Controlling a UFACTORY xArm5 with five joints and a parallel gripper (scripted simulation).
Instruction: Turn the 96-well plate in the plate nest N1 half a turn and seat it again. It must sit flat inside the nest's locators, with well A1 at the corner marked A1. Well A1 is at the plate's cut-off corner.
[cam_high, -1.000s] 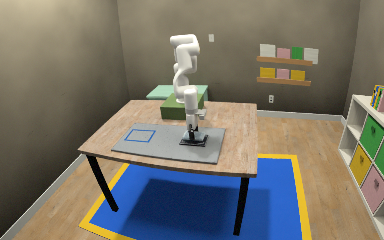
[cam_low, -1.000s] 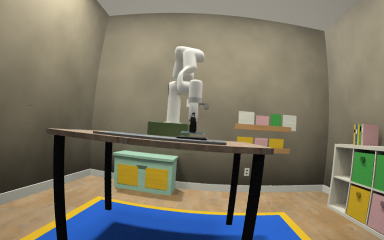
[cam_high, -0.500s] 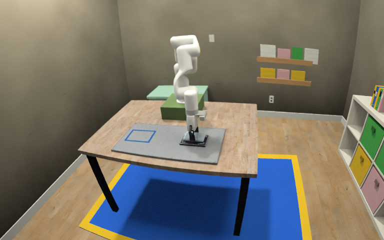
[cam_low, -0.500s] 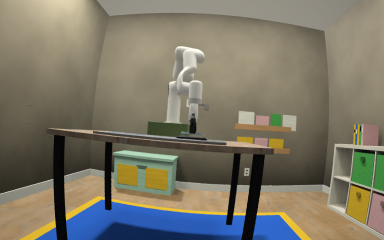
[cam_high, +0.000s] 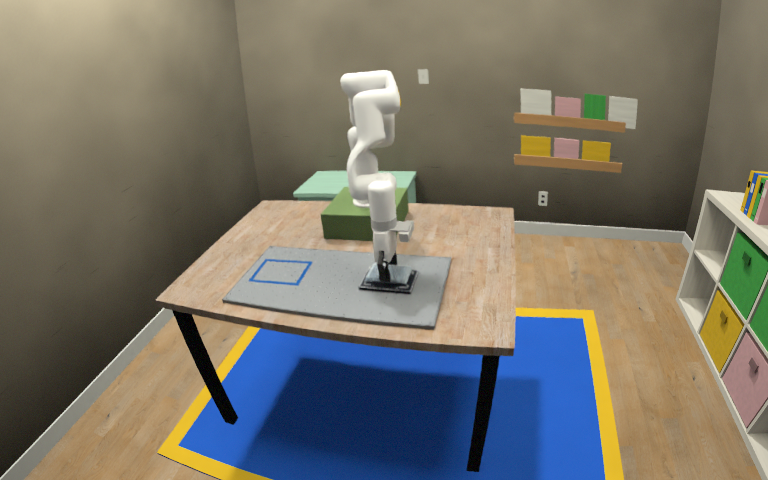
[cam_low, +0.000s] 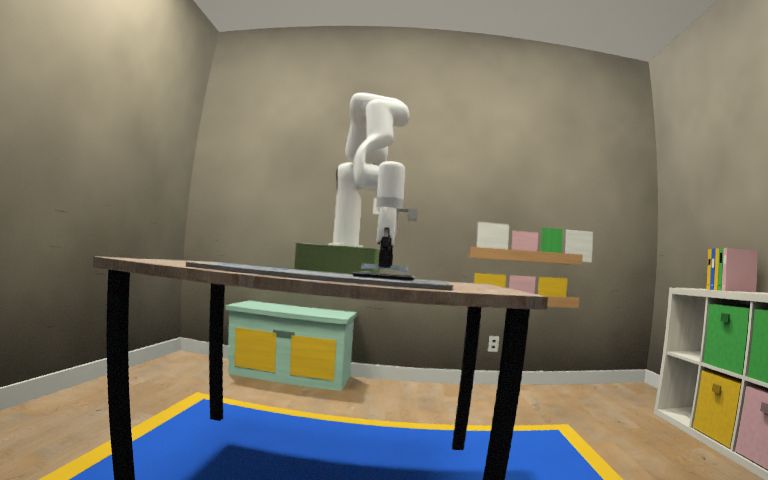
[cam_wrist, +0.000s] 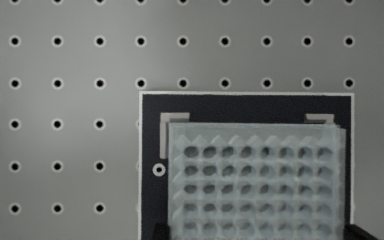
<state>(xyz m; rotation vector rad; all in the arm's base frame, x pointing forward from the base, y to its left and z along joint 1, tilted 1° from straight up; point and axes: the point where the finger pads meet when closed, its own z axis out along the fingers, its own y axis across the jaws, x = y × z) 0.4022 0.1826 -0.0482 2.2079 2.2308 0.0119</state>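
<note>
Now: hand 4 cm above the black plate nest N1. Also, from my hand: 96-well plate 1 cm below.
</note>
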